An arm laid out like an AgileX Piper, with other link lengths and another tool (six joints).
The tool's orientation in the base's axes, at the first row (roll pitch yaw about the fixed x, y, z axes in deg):
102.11, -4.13, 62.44
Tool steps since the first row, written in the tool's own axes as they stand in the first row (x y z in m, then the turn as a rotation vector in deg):
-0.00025, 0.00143, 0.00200, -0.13, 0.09, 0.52
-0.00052, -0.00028, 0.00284, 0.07, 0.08, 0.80
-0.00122, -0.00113, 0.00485, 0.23, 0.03, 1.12
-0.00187, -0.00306, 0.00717, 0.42, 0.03, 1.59
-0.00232, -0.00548, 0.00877, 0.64, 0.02, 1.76
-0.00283, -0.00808, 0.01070, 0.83, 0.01, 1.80
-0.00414, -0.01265, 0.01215, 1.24, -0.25, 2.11
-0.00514, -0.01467, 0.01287, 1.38, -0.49, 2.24
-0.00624, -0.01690, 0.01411, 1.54, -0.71, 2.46
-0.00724, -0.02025, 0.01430, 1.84, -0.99, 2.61
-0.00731, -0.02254, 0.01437, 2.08, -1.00, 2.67
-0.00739, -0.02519, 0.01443, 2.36, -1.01, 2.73
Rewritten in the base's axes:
0.00185, -0.00133, 0.00096, 0.41, -0.36, -0.03
0.00220, -0.00166, -0.00090, 0.74, -0.30, -0.08
0.00350, -0.00303, -0.00220, 1.09, -0.29, -0.19
0.00493, -0.00431, -0.00462, 1.59, -0.33, -0.27
0.00575, -0.00503, -0.00735, 1.84, -0.21, -0.30
0.00680, -0.00591, -0.01032, 1.96, -0.06, -0.31
0.00677, -0.00698, -0.01518, 2.38, 0.21, -0.60
0.00662, -0.00785, -0.01737, 2.52, 0.32, -0.85
0.00686, -0.00902, -0.01988, 2.75, 0.40, -1.10
0.00605, -0.00945, -0.02326, 2.98, 0.64, -1.38
0.00573, -0.00918, -0.02551, 3.14, 0.83, -1.38
0.00533, -0.00885, -0.02812, 3.32, 1.05, -1.39

